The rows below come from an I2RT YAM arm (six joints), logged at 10 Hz.
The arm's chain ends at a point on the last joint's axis. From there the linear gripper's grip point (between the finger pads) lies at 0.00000 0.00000 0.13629 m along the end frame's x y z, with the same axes.
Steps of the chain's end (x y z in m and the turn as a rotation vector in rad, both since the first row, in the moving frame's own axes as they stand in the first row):
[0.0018, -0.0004, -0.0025, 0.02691, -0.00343, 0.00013]
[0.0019, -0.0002, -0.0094, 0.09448, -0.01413, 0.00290]
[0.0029, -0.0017, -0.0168, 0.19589, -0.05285, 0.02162]
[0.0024, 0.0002, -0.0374, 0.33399, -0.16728, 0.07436]
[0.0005, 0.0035, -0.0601, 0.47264, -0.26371, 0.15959]
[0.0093, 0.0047, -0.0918, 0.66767, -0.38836, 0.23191]
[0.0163, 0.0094, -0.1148, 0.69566, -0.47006, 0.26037]
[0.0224, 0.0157, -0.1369, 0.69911, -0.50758, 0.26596]
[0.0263, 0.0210, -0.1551, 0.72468, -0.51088, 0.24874]
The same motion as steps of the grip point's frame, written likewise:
[0.0013, -0.0041, -0.0026, 0.02691, -0.00343, 0.00013]
[0.0000, -0.0131, -0.0100, 0.09448, -0.01413, 0.00290]
[-0.0040, -0.0283, -0.0196, 0.19589, -0.05285, 0.02162]
[-0.0182, -0.0451, -0.0468, 0.33399, -0.16728, 0.07436]
[-0.0286, -0.0603, -0.0795, 0.47264, -0.26371, 0.15959]
[-0.0281, -0.0826, -0.1303, 0.66767, -0.38836, 0.23191]
[-0.0283, -0.0815, -0.1598, 0.69566, -0.47006, 0.26037]
[-0.0259, -0.0757, -0.1844, 0.69911, -0.50758, 0.26596]
[-0.0225, -0.0725, -0.2050, 0.72468, -0.51088, 0.24874]

